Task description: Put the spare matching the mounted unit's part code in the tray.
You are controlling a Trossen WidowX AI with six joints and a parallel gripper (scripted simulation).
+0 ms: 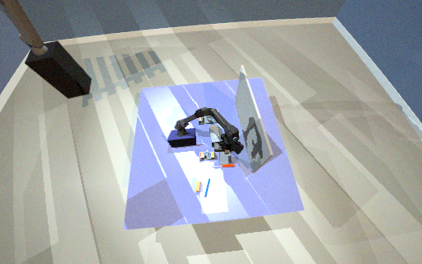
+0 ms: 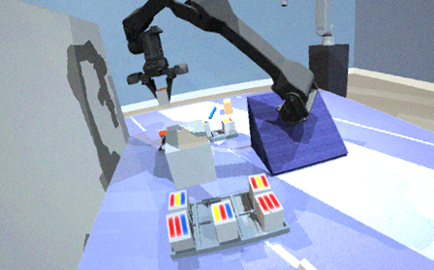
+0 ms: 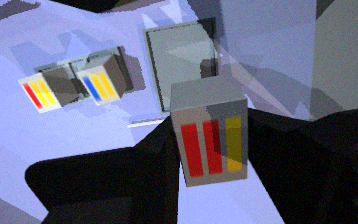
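The flat grey tray lies 150 mm below my gripper tip. Also, from my gripper tip: tall white board 220 mm ahead, 160 mm to the left, 70 mm above; then grey spare block 20 mm above; then mounted unit 200 mm to the left, 100 mm below, 30 mm behind.
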